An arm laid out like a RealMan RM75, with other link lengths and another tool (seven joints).
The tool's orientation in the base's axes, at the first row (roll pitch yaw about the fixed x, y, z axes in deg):
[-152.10, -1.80, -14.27]
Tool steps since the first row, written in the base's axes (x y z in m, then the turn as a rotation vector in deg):
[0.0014, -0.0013, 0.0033, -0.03, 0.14, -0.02]
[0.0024, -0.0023, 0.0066, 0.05, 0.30, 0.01]
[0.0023, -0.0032, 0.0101, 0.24, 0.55, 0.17]
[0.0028, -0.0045, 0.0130, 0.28, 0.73, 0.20]
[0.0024, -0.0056, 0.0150, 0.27, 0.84, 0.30]
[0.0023, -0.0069, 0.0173, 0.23, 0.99, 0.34]
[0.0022, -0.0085, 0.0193, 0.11, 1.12, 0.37]
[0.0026, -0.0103, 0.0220, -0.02, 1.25, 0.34]
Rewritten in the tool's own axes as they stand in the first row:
[0.0018, -0.0007, -0.0033, -0.06, -0.10, 0.08]
[0.0031, -0.0016, -0.0065, -0.03, -0.27, 0.13]
[0.0033, -0.0024, -0.0100, 0.10, -0.60, 0.13]
[0.0042, -0.0028, -0.0131, 0.10, -0.78, 0.19]
[0.0042, -0.0027, -0.0154, 0.06, -0.92, 0.15]
[0.0045, -0.0026, -0.0180, -0.01, -1.06, 0.17]
[0.0048, -0.0022, -0.0205, -0.16, -1.16, 0.19]
[0.0057, -0.0020, -0.0237, -0.32, -1.23, 0.26]

